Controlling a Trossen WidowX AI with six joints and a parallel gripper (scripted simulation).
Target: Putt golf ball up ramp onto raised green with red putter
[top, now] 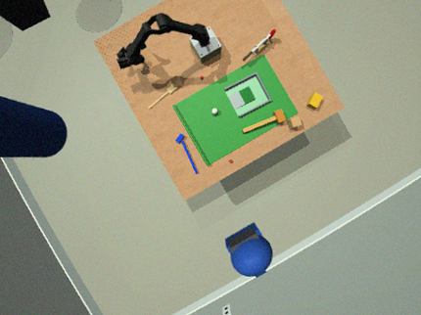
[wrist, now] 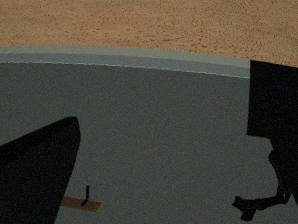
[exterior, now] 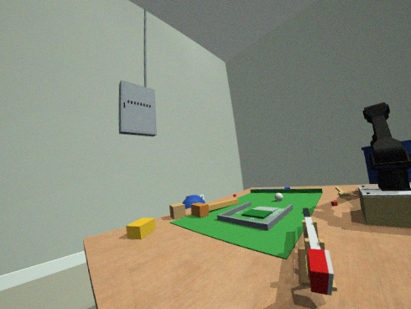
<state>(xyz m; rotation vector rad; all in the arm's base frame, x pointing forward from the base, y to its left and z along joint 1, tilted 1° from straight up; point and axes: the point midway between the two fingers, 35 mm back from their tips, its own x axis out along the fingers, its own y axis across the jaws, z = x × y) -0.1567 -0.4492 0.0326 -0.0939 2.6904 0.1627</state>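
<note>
My gripper tip is now 79 cm to the right of the red putter, 34 cm short of it and 4 cm above it. The rest, counted from my gripper tip: green mat 67 cm ahead, 47 cm to the left, 10 cm below; blue putter 80 cm ahead, 8 cm below, 4 cm to the left; white golf ball 62 cm ahead, 33 cm to the left, 7 cm below.
</note>
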